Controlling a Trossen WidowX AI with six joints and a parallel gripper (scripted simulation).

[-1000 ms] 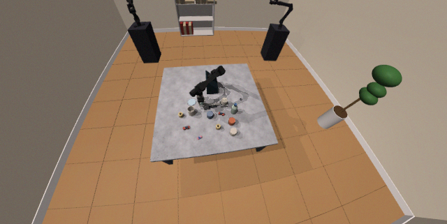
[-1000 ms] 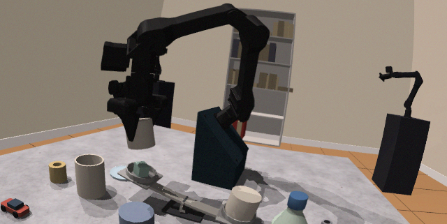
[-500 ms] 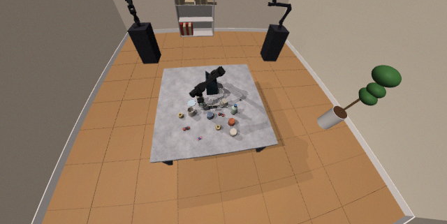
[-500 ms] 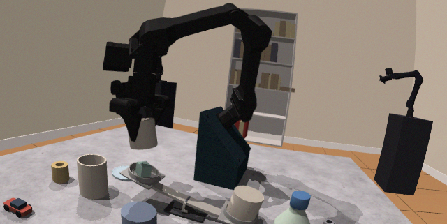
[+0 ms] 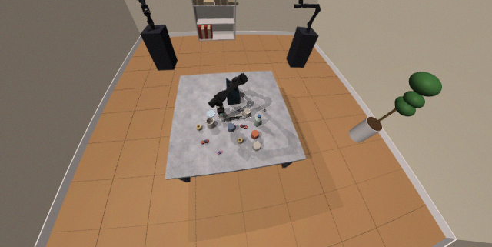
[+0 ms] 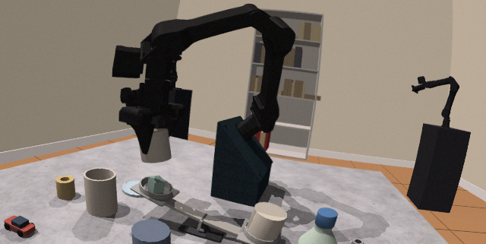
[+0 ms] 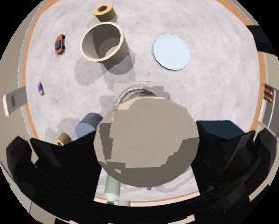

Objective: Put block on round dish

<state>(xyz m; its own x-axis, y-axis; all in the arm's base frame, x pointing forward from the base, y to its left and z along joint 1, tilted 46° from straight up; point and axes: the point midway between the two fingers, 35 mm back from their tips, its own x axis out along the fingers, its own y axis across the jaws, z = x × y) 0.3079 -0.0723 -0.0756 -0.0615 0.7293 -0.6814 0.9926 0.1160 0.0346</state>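
Now: gripper tip 10 mm to the right of the block and 80 mm above it. From my gripper tip the other things lie so: pale blue round dish 70 mm behind, 120 mm to the right, 170 mm below; balance 10 mm behind, 130 mm to the left, 130 mm below; open beige cylinder 80 mm ahead, 110 mm to the right, 130 mm below.
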